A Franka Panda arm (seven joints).
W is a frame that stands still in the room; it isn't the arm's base.
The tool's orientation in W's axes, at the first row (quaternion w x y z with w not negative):
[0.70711, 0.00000, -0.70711, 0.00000]
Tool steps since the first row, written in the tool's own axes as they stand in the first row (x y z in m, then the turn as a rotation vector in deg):
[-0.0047, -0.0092, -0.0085, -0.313, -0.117, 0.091]
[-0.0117, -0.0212, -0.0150, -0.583, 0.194, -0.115]
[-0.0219, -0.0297, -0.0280, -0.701, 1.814, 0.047]
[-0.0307, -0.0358, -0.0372, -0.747, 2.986, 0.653]
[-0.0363, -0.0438, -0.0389, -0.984, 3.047, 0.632]
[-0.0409, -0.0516, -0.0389, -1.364, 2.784, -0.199]
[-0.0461, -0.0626, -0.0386, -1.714, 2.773, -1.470]
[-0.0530, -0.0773, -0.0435, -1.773, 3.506, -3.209]
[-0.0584, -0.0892, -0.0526, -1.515, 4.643, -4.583]
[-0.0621, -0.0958, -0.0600, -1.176, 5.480, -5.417]
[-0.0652, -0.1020, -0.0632, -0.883, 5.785, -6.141]
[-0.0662, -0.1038, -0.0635, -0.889, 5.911, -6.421]
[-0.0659, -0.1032, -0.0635, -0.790, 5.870, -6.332]
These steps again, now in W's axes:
[0.0085, -0.0092, -0.0047, -0.091, -0.117, -0.313]
[0.0150, -0.0212, -0.0117, 0.115, 0.194, -0.583]
[0.0280, -0.0297, -0.0219, -0.047, 1.814, -0.701]
[0.0372, -0.0358, -0.0307, -0.653, 2.986, -0.747]
[0.0389, -0.0438, -0.0363, -0.632, 3.047, -0.984]
[0.0389, -0.0516, -0.0409, 0.199, 2.784, -1.364]
[0.0386, -0.0626, -0.0461, 1.470, 2.773, -1.714]
[0.0435, -0.0773, -0.0530, 3.209, 3.506, -1.773]
[0.0526, -0.0892, -0.0584, 4.583, 4.643, -1.515]
[0.0600, -0.0958, -0.0621, 5.417, 5.480, -1.176]
[0.0632, -0.1020, -0.0652, 6.141, 5.785, -0.883]
[0.0635, -0.1038, -0.0662, 6.421, 5.911, -0.889]
[0.0635, -0.1032, -0.0659, 6.332, 5.870, -0.790]

